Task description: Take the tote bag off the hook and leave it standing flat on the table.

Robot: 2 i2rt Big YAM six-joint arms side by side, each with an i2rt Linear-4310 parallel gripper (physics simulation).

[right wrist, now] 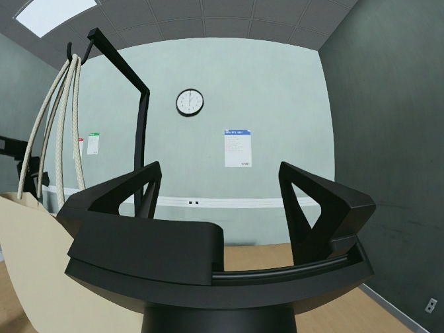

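The cream tote bag (40,260) hangs upright at the left of the right wrist view, its lower part cut off by the frame. Its pale rope handles (75,110) loop over the black hook (69,50) at the upper left. My right gripper (219,167) is open and empty, with its fingers wide apart. It is to the right of the bag, and its left finger and body cover part of the bag's right side. Dark parts of my left arm (31,167) show behind the handles at the left edge; my left gripper is open and largely hidden there. The table top does not show.
A black stand (142,125) rises behind my right gripper's left finger, and its top arm reaches to the hook. A wall with a round clock (190,102) and a blue-headed notice (238,148) is at the back. A dark green wall (390,140) is at the right.
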